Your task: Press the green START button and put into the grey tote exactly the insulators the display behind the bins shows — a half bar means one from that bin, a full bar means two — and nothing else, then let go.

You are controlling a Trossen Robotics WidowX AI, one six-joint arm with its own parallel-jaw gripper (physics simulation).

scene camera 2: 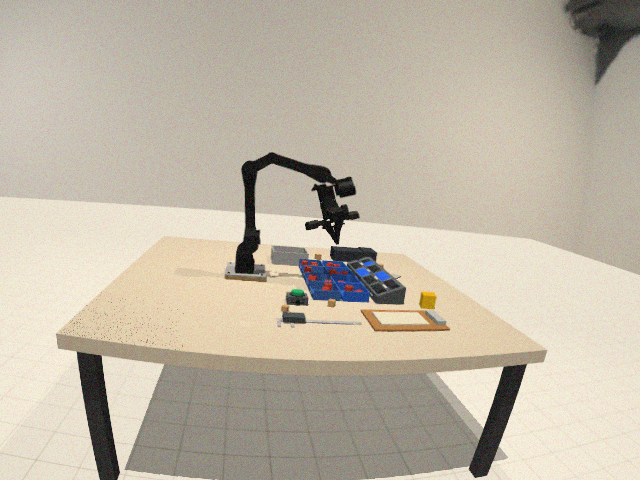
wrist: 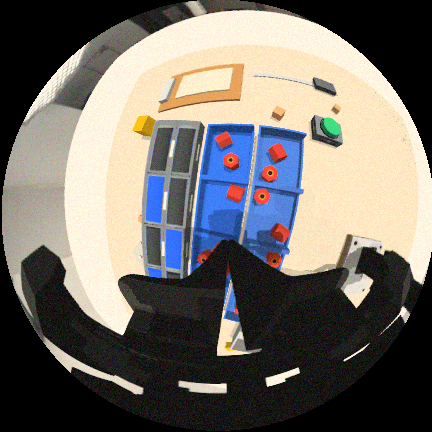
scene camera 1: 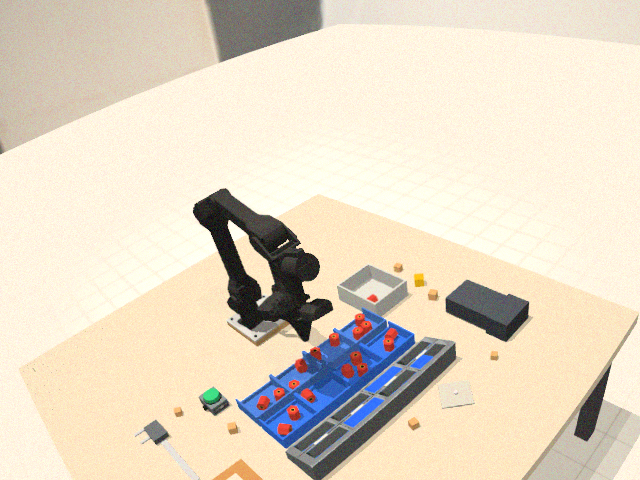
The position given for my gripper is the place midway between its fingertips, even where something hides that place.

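Note:
You'd find my gripper [scene camera 1: 306, 341] [scene camera 2: 337, 244] [wrist: 226, 244] shut, and it's holding nothing. There's a grey tote [scene camera 1: 389, 289] here too, along with a dark box [scene camera 1: 500, 315] and a grey plate [scene camera 1: 464, 397].

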